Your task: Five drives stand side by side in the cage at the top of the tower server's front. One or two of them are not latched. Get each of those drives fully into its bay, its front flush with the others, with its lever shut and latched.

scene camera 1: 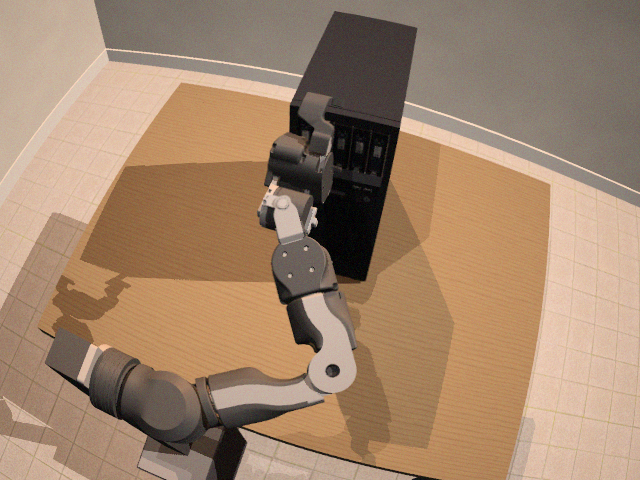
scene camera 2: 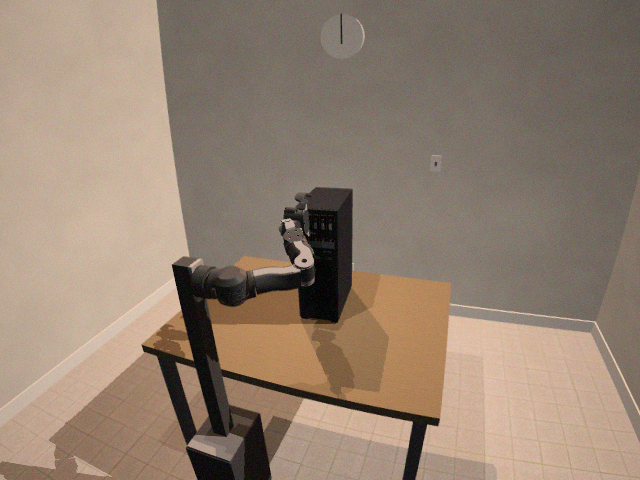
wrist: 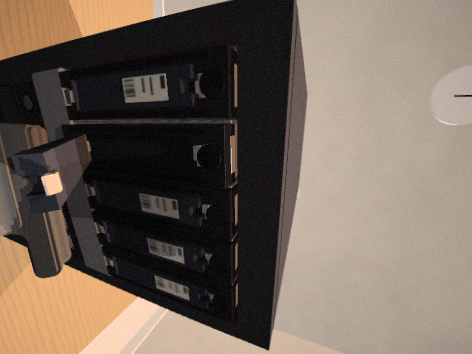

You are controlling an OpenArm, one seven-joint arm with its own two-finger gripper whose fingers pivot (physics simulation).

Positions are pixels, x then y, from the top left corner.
Labels:
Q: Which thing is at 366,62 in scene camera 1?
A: A black tower server.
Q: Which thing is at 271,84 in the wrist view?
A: A black tower server.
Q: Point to a drive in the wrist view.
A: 201,83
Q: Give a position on a drive lever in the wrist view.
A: At 69,156

